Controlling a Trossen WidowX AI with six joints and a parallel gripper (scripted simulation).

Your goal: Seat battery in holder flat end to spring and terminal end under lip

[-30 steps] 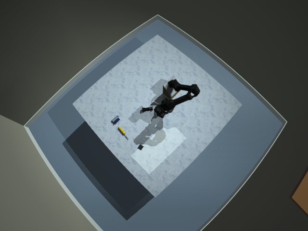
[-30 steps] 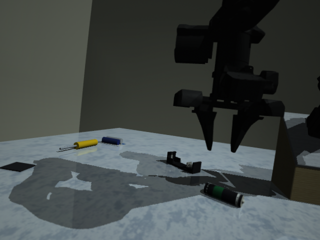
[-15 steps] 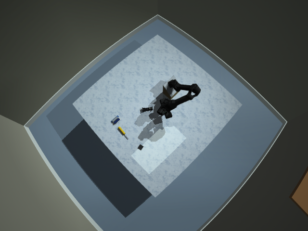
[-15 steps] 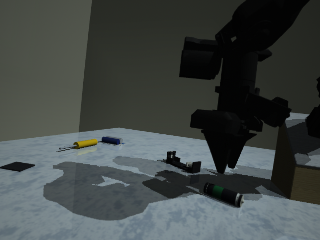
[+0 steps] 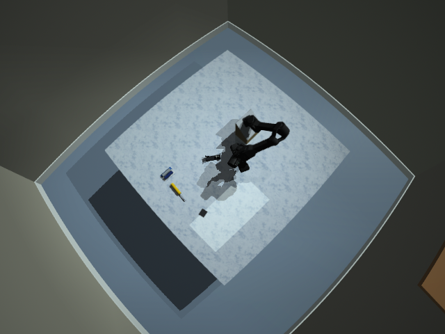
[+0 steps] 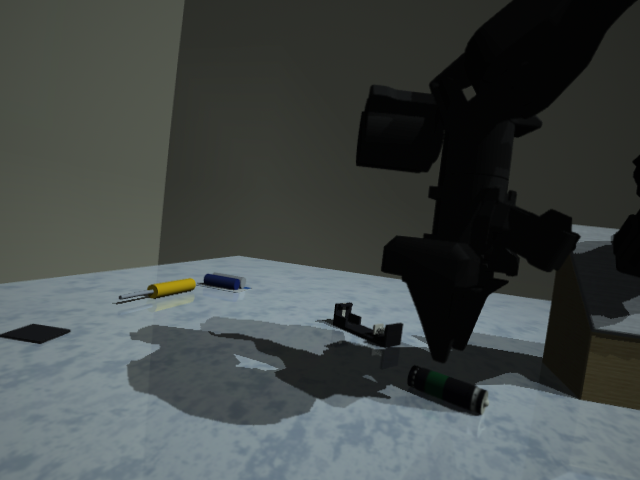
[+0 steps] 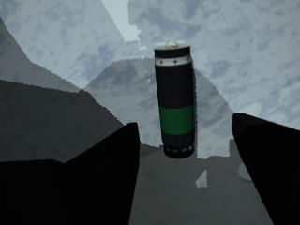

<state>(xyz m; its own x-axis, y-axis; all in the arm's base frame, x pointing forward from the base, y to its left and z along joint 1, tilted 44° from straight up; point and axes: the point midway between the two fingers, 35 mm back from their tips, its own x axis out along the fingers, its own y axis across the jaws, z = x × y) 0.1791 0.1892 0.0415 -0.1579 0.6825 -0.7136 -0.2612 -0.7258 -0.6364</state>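
Now: the battery 3 cm below my gripper tip. Also, from my gripper tip: yellow-handled screwdriver: 44 cm ahead, 7 cm to the right, 3 cm below.
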